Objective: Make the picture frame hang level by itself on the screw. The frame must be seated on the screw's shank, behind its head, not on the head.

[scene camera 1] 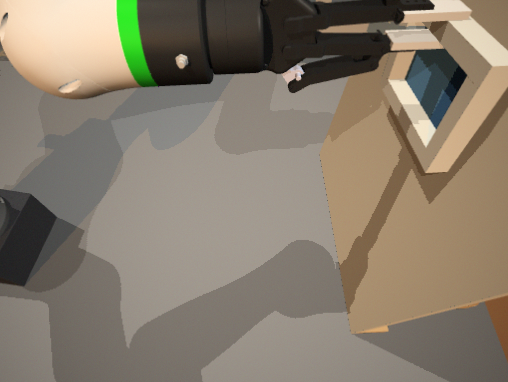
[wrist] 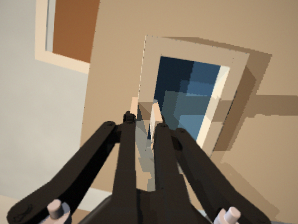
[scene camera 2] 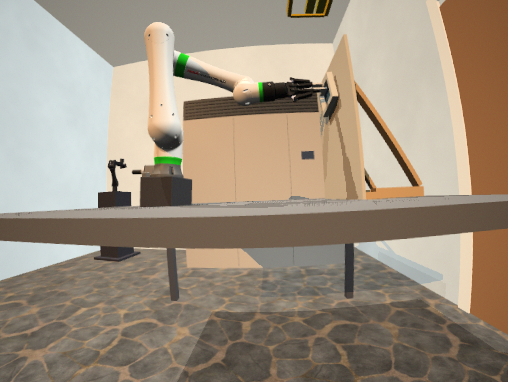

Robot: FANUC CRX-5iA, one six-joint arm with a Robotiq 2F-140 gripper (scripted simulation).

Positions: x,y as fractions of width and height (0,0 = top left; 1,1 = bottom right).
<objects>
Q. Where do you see a picture frame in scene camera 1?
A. At 0.83,0.22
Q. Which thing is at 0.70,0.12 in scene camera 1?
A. My gripper.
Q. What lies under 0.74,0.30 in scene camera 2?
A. A slanted brace.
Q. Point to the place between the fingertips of my gripper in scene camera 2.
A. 0.64,0.23
</objects>
